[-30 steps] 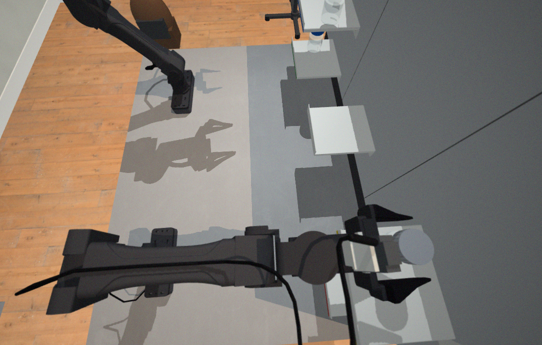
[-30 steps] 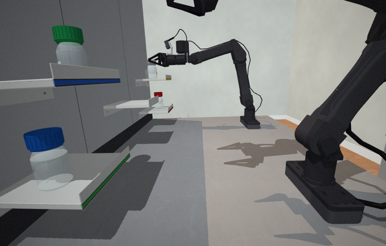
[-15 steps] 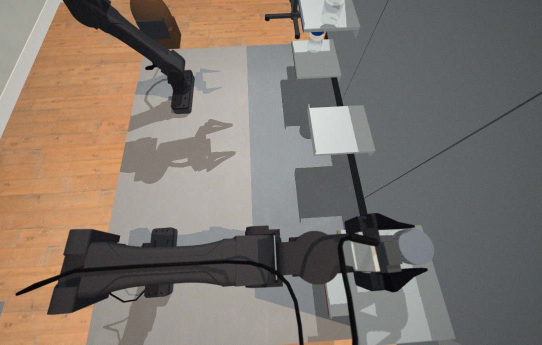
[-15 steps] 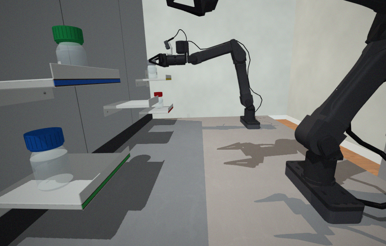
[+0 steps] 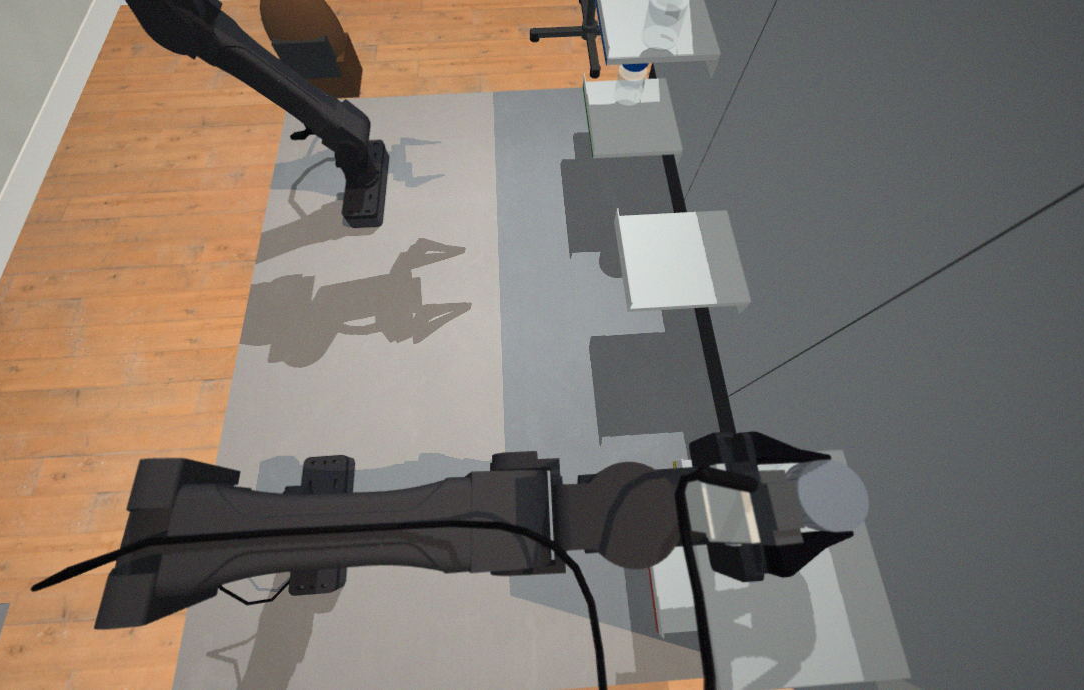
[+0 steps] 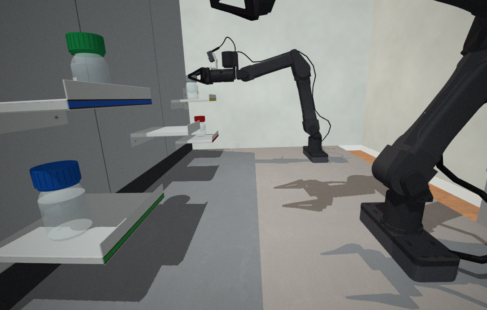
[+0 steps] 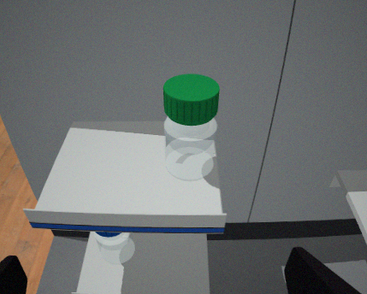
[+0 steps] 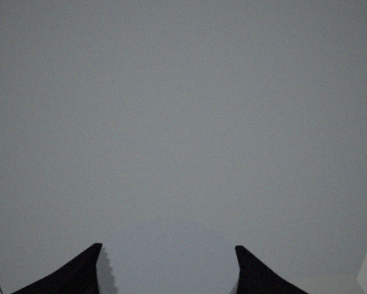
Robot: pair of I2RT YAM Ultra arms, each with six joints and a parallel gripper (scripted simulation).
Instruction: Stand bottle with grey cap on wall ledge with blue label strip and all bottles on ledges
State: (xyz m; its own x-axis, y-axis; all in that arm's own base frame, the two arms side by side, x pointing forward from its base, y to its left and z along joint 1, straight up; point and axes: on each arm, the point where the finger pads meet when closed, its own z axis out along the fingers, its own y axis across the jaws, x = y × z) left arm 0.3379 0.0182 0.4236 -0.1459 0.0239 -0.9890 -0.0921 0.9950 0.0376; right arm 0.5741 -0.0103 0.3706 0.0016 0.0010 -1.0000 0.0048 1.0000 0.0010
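Now: right hand 50 mm above the grey-capped bottle. Also, from my right hand: green-capped bottle: 680 mm to the left, 50 mm below, 10 mm behind; blue-capped bottle: 790 mm to the left, 240 mm below, 20 mm behind.
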